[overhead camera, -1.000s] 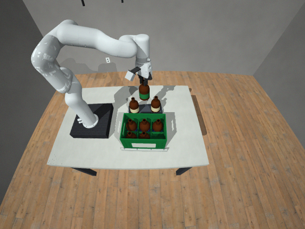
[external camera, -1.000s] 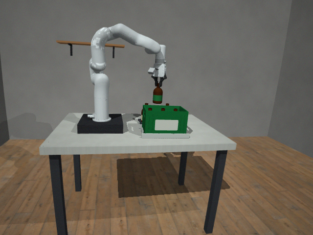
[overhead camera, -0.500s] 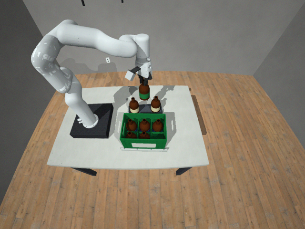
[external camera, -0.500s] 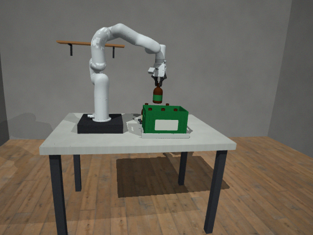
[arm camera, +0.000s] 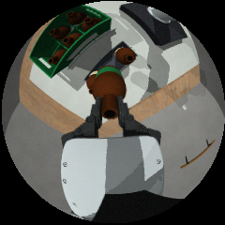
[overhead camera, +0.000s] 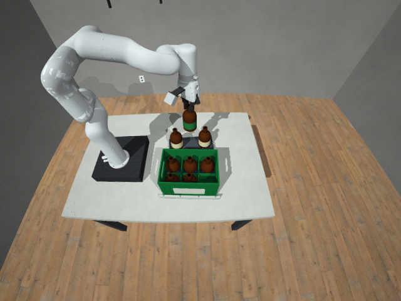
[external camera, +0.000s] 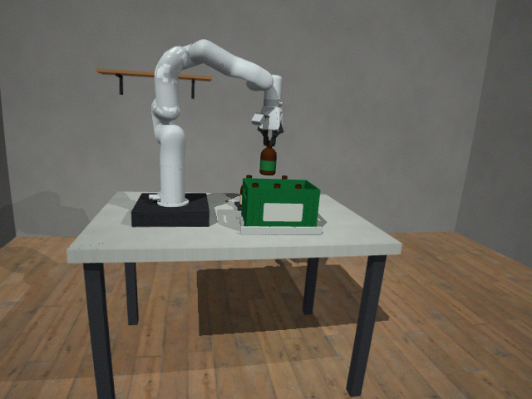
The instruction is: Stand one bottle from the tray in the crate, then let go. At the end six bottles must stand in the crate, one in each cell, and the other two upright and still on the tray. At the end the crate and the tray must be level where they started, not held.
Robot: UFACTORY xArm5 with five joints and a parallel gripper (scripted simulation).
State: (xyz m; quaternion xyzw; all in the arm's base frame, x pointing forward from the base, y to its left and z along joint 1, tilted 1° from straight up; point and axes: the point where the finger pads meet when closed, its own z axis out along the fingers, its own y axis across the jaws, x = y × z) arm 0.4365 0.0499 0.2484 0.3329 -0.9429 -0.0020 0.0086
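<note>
The brown bottle is 7 cm below my hand. From my hand the other things lie so: green crate 24 cm to the right, 23 cm below, 5 cm behind; dark tray 30 cm below.
</note>
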